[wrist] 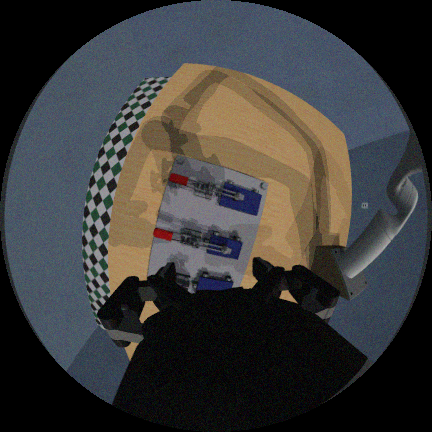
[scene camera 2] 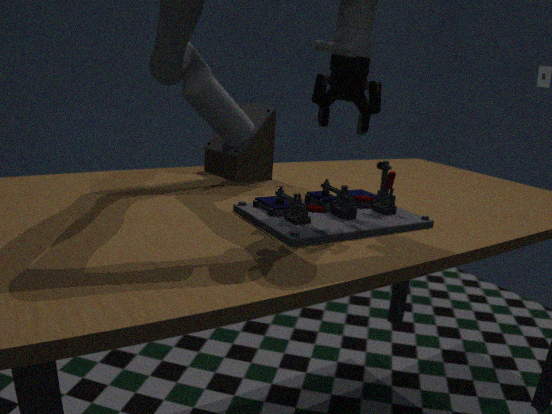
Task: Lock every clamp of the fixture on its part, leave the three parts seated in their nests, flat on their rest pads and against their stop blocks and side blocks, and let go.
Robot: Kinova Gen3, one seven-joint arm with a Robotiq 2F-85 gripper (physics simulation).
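Places are measured from the arm's base along level axes (x back, y left, z down), in centimetres.
Pixels of known places: gripper, between the fingertips: (wrist: 214, 268) (scene camera 2: 341, 130); arm's base, origin of its link: (wrist: 347, 265) (scene camera 2: 240, 133).
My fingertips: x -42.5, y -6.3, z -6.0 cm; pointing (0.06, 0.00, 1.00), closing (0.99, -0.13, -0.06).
Ahead of a thing's pixels: the offset from my fingertips to its top centre. "spot": to the spot under its first point. Level surfaces: height alone.
The fixture plate @[dx +0.0, dy +0.2, dz +16.9 cm] (scene camera 2: 325, 229) (wrist: 187, 212) lies on the table and bears three blue parts and three clamps with red handles. The left clamp @[dx -0.8, dy -11.1, dz +11.7 cm] (scene camera 2: 298, 211) (wrist: 202, 188) and middle clamp @[dx -2.7, dy -0.3, dz +10.7 cm] (scene camera 2: 344, 205) (wrist: 191, 237) have their arms lowered over the left blue part @[dx +7.1, dy -9.6, dz +15.3 cm] (scene camera 2: 271, 201) (wrist: 241, 200) and middle blue part @[spot: dx +3.6, dy +0.5, dz +11.3 cm] (wrist: 225, 248). The right clamp @[spot: dx -5.4, dy +9.5, dz +12.4 cm] (scene camera 2: 384, 192) (wrist: 182, 281) stands with arm and red handle @[dx -5.7, dy +10.4, dz +8.3 cm] (scene camera 2: 391, 180) upright, beside the right blue part @[dx +2.6, dy +11.9, dz +14.8 cm] (scene camera 2: 362, 193) (wrist: 215, 284). Exact seating is too small to tell. My gripper (scene camera 2: 343, 127) (wrist: 214, 268) is open and empty, high above the fixture.
The wooden table @[dz +18.4 cm] (scene camera 2: 150, 235) (wrist: 280, 135) carries the fixture. The robot's base block (scene camera 2: 257, 150) (wrist: 327, 267) stands behind it, to the left in the scene view. Low bolt heads (scene camera 2: 425, 218) (wrist: 263, 185) stand at the plate's corners. The arm's shadow crosses the table.
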